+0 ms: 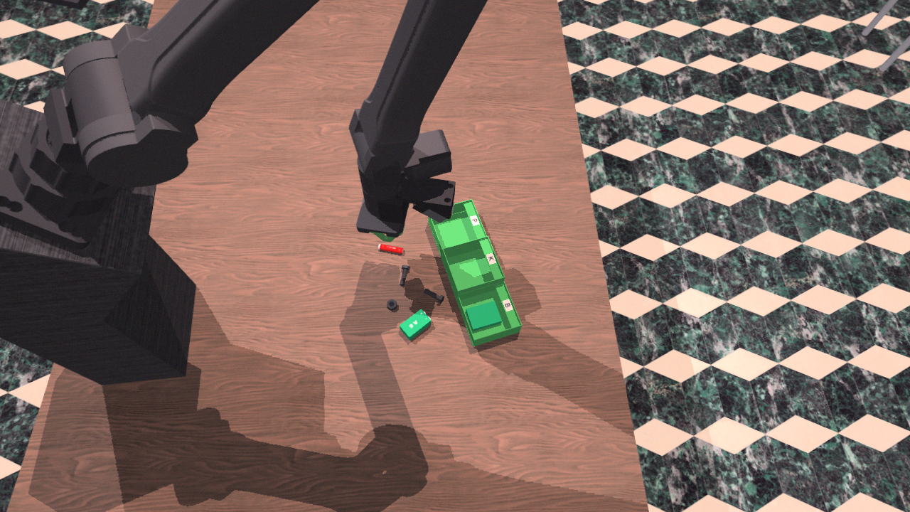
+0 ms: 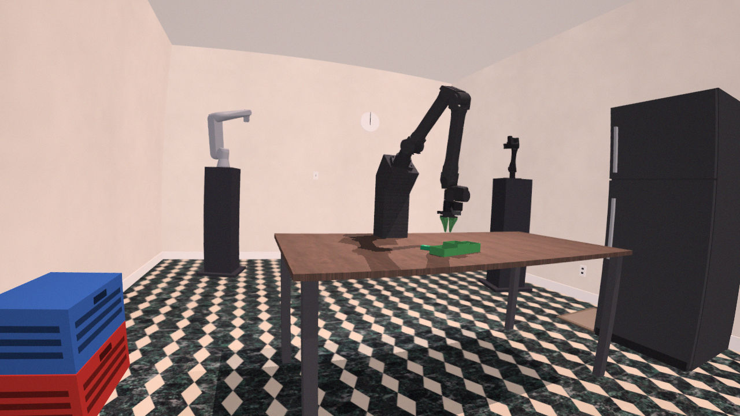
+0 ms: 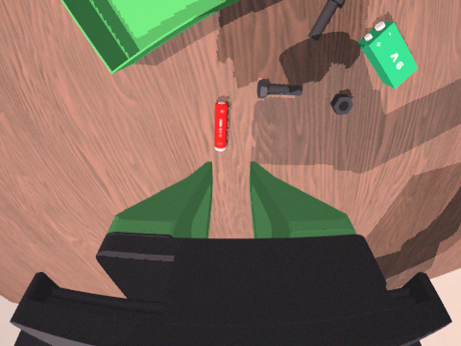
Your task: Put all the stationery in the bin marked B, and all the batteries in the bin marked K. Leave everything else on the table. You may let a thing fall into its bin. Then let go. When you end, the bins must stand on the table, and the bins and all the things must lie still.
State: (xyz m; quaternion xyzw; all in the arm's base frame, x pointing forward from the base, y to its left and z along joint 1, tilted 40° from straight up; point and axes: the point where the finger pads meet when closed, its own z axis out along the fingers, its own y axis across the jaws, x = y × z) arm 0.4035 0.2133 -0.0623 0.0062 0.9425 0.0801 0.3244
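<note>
The red cylindrical battery is 1 cm to the left of my hand and 8 cm below it. From my hand the other things lie so: green 9V battery 8 cm ahead, 12 cm to the right, 7 cm below; black nut 3 cm ahead, 10 cm to the right, 8 cm below; joined green bins 15 cm ahead, 1 cm to the right, 6 cm below.
</note>
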